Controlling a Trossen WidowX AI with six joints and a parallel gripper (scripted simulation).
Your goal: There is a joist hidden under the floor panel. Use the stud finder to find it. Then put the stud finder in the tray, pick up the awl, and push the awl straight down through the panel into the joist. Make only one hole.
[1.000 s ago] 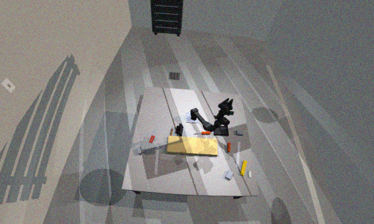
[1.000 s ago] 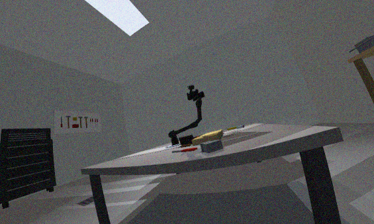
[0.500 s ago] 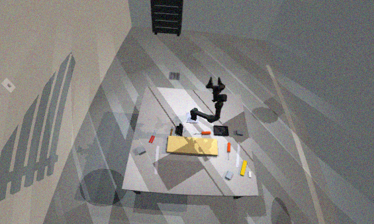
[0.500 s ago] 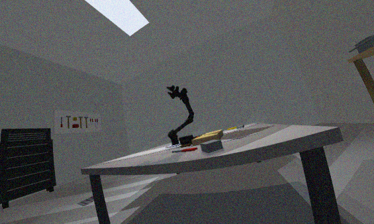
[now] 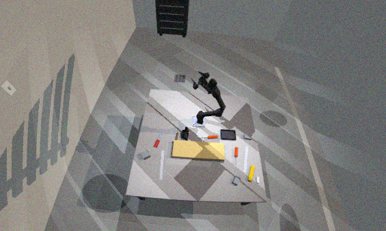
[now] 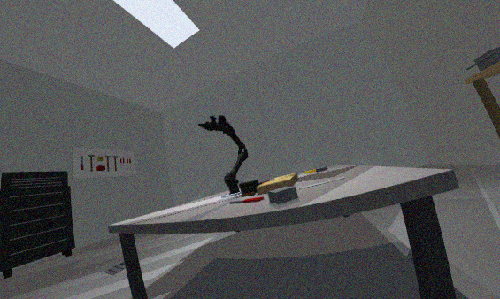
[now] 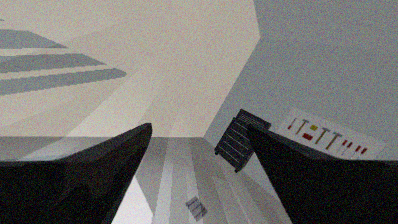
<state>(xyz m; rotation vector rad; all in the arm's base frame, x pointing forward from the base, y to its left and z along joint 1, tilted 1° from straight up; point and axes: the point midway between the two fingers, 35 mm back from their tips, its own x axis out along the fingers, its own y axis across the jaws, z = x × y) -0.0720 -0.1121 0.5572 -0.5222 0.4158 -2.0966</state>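
My gripper tip is 550 mm above the black stud finder and 330 mm short of it. Round my gripper tip: black tray 560 mm below, 470 mm to the left, 190 mm ahead; then yellow bar 760 mm to the left, 570 mm ahead, 560 mm below; then awl 570 mm below, 320 mm ahead, 70 mm to the right.
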